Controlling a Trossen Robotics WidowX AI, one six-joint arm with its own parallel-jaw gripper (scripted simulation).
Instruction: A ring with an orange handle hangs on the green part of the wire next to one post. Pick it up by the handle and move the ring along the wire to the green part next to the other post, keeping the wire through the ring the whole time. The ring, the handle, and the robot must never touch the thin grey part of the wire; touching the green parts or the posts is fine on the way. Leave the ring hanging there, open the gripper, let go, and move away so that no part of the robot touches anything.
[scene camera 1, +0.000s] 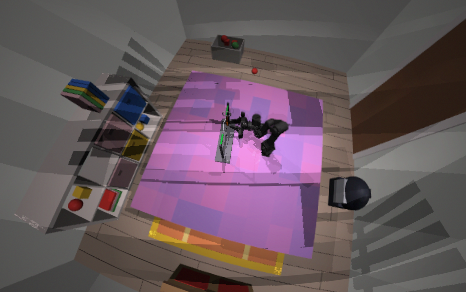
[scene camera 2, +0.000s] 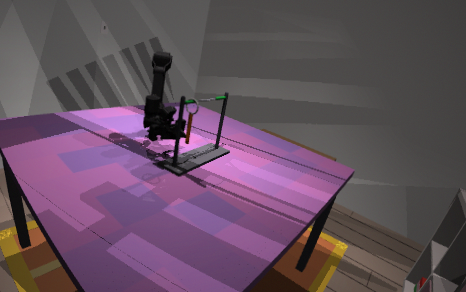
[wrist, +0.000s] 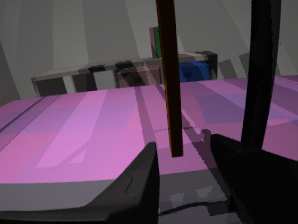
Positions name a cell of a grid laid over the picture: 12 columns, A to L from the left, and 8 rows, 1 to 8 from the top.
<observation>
In view: my gripper (scene camera 2: E4) and a wire stand (scene camera 2: E5).
My gripper also shows in the wrist view (wrist: H6). The wire stand is seen too in the wrist view (wrist: K2).
</observation>
